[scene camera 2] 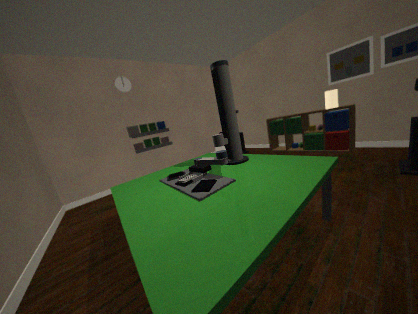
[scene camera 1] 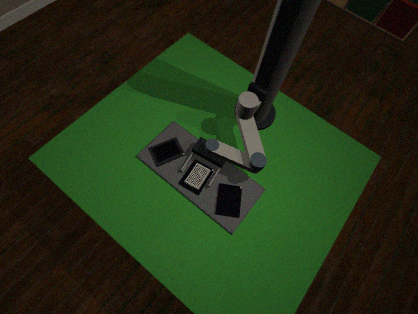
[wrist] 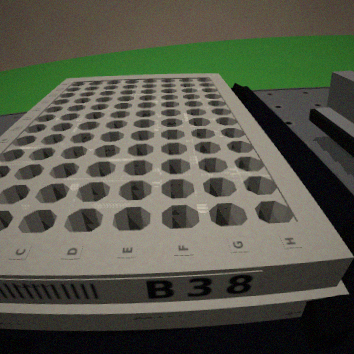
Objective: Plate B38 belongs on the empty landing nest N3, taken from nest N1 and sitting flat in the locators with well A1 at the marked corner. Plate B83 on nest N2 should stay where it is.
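Observation:
White multiwell plate B38 lies over the middle black nest, looking level. Its label and letters C to H show in the wrist view; well A1 and the marked corner cannot be made out. My gripper is open, one finger standing off each long side of the plate. The right finger shows apart from the plate in the wrist view. The left nest seems to hold a dark plate with no readable label. The right nest shows a flat black face. No nest numbers are readable.
The three nests stand on a grey board on the green table top. The arm's dark column rises behind the board, and the arm links reach over the board's rear edge.

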